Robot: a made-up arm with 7 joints. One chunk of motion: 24 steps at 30 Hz.
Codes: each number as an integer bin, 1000 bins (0 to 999) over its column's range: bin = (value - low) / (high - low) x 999, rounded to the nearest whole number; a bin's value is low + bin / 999 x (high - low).
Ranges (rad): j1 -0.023..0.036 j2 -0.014..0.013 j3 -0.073..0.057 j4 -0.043..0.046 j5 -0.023..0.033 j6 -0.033..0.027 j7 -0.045..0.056
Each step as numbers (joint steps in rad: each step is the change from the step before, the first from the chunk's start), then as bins.
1 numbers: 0.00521 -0.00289 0.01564 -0.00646 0.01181 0.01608 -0.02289
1 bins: 478 411 681 410 621 817 219
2 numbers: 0.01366 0.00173 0.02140 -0.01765 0.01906 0.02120 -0.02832
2 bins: 621 582 725 285 750 902 165
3 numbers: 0.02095 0.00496 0.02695 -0.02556 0.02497 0.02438 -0.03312
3 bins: 744 702 768 196 856 955 118
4 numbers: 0.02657 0.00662 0.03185 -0.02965 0.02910 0.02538 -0.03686
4 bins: 839 763 806 150 929 972 81
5 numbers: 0.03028 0.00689 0.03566 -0.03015 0.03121 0.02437 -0.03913
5 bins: 902 773 835 144 967 955 58
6 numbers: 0.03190 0.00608 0.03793 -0.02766 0.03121 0.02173 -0.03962
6 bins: 930 743 852 172 967 911 53
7 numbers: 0.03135 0.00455 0.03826 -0.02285 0.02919 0.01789 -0.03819
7 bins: 920 686 855 226 931 847 67
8 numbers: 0.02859 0.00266 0.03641 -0.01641 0.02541 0.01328 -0.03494
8 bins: 874 616 841 298 864 771 100
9 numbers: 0.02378 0.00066 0.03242 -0.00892 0.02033 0.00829 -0.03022
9 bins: 792 542 810 383 773 687 146
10 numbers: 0.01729 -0.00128 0.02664 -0.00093 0.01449 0.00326 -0.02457
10 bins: 682 471 766 472 669 604 202
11 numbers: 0.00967 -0.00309 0.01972 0.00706 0.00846 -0.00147 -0.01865
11 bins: 553 404 713 562 561 525 261
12 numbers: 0.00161 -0.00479 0.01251 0.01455 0.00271 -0.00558 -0.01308
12 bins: 417 341 657 646 459 457 316
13 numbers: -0.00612 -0.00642 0.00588 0.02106 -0.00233 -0.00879 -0.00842
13 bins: 286 280 606 719 369 403 362
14 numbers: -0.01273 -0.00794 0.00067 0.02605 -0.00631 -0.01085 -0.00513
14 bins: 174 224 566 775 298 369 394
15 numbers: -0.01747 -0.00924 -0.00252 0.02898 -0.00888 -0.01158 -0.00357
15 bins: 94 176 542 808 252 357 410
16 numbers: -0.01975 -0.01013 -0.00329 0.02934 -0.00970 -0.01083 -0.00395
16 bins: 55 143 536 812 237 369 406
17 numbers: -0.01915 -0.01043 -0.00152 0.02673 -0.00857 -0.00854 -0.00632
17 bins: 65 132 549 783 257 407 383
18 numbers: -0.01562 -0.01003 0.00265 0.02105 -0.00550 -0.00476 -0.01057
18 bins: 125 147 581 719 312 470 341
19 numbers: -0.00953 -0.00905 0.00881 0.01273 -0.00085 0.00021 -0.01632
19 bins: 228 183 629 626 395 553 284
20 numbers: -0.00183 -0.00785 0.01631 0.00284 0.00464 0.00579 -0.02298
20 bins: 358 228 686 515 493 646 218
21 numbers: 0.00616 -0.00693 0.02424 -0.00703 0.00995 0.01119 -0.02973
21 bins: 494 262 747 404 588 736 151
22 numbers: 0.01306 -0.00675 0.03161 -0.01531 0.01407 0.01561 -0.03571
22 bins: 611 268 804 311 661 809 92
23 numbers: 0.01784 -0.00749 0.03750 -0.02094 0.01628 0.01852 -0.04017
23 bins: 692 241 849 248 701 858 48
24 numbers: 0.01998 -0.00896 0.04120 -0.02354 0.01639 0.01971 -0.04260
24 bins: 728 186 878 218 703 878 24
